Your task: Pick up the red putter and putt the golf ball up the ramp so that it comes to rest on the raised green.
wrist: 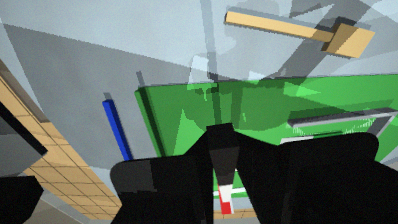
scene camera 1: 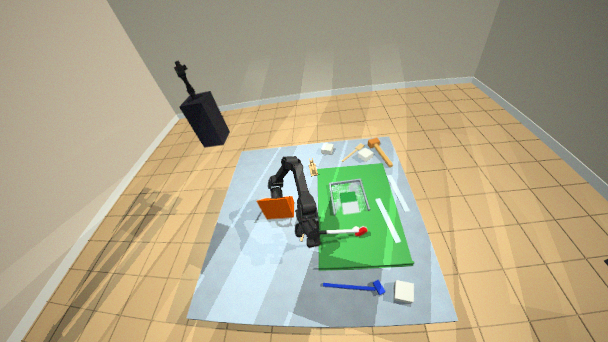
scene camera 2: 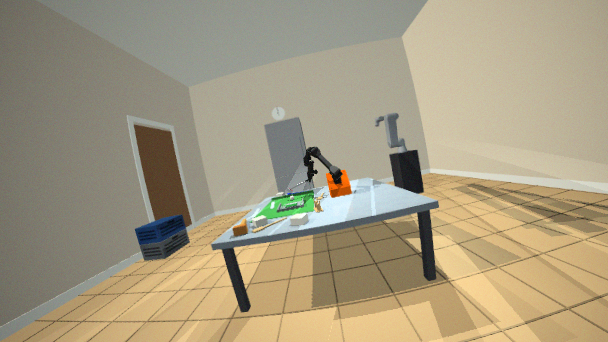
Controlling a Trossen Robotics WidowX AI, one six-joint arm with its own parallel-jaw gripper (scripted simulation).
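Scene:
On a green mat, my spot (scene camera 2: 308,198) and my spot (wrist: 277,102) are the same spot.

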